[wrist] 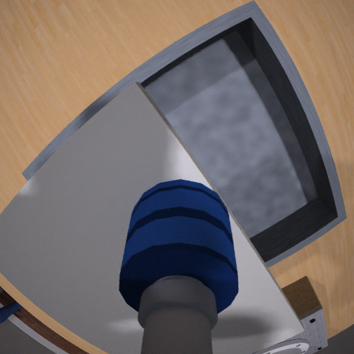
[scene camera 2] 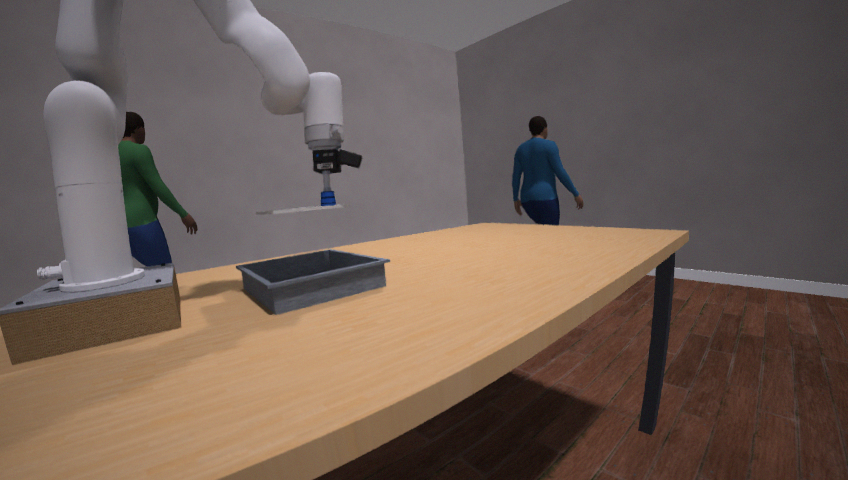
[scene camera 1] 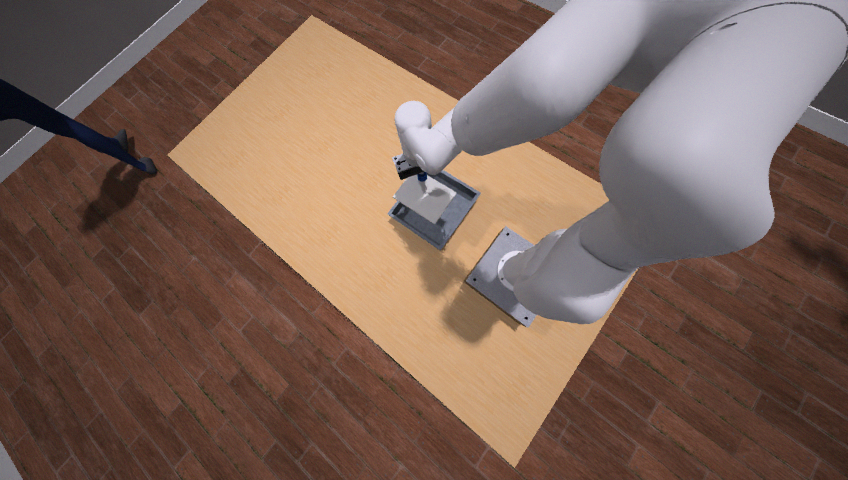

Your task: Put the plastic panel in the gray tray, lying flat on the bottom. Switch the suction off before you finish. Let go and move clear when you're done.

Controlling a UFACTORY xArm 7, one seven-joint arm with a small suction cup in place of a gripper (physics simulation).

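Frame: origin at the arm's base, x ahead, y left, z up, level; centimetres.
Seen in the pictures: hand, its tool point: [scene camera 2: 328, 210] [scene camera 1: 422, 178]; arm's base, origin of its link: [scene camera 2: 104, 282] [scene camera 1: 517, 271].
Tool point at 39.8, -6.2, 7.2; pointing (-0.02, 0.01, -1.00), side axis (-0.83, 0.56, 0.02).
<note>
Offsets run from my tool point to a thing's middle, as dx, dy, dz. Level surfaces: height alone.
The plastic panel {-3.8, +4.3, +0.8} [scene camera 1: 416, 201] [scene camera 2: 291, 210] [wrist: 85, 200] is a thin, pale grey-white sheet, held up in the air and close to level. My suction cup [scene camera 1: 422, 176] [scene camera 2: 327, 198] [wrist: 179, 225], blue and pointing down, is on the panel's top face, off its middle and near one edge. The gray tray {-5.2, +1.7, -12.1} [scene camera 1: 460, 215] [scene camera 2: 330, 290] [wrist: 235, 135] is an open rectangular box on the table, well below the panel. In scene camera 1 and the wrist view the panel covers part of the tray, and its edges look roughly parallel to the tray's walls.
The robot's base plate [scene camera 1: 490, 267] [scene camera 2: 155, 274] stands on the wooden table {dz -14.6} [scene camera 1: 285, 136] [scene camera 2: 476, 279] beside the tray. A person in green [scene camera 2: 142, 184] and a person in blue [scene camera 2: 538, 172] are in the room beyond the table.
</note>
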